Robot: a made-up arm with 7 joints.
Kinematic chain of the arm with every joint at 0, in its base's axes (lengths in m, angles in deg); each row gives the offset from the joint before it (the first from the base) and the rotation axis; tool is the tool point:
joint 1: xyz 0 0 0 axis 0 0.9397 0.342
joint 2: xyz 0 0 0 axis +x
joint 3: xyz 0 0 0 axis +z
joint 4: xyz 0.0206 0 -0.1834 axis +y
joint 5: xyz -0.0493 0 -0.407 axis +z
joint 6: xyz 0 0 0 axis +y
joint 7: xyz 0 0 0 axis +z
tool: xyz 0 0 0
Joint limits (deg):
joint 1: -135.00..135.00
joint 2: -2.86..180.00
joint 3: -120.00..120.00
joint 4: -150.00..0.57
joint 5: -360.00..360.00
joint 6: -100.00..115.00
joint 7: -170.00..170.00
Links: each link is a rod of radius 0.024 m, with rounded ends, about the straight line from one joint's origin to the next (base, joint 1, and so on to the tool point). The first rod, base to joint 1, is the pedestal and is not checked.
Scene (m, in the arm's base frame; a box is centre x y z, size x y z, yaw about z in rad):
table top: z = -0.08
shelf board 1: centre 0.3 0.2 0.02 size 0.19 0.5 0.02 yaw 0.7
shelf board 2: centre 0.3 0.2 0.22 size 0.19 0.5 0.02 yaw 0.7
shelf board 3: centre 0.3 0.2 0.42 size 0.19 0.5 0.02 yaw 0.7
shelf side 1: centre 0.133 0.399 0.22 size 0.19 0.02 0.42 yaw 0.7
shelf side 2: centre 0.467 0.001 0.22 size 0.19 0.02 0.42 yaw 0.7
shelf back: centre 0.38 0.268 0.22 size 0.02 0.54 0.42 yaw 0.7
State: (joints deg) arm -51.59 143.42 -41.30 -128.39 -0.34 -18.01 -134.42
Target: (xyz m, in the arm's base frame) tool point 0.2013 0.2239 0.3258
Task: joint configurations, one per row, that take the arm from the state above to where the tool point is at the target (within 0.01 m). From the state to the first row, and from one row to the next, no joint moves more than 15 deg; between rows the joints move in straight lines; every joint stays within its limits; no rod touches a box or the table.
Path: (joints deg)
1: -55.87 132.55 -29.61 -130.63 7.05 -19.51 -132.06
2: -60.16 121.68 -17.92 -132.88 14.45 -21.01 -129.70
3: -64.44 110.82 -6.22 -135.12 21.84 -22.52 -127.33
4: -61.22 124.29 -13.06 -125.99 18.52 -17.57 -126.98
5: -58.00 137.77 -19.89 -116.86 15.19 -12.62 -126.62
6: -54.78 151.25 -26.73 -107.73 11.87 -7.67 -126.26
7: -59.98 157.26 -36.66 -106.54 5.76 -12.84 -130.34
8: -65.17 163.27 -46.58 -105.34 -0.34 -18.01 -134.42

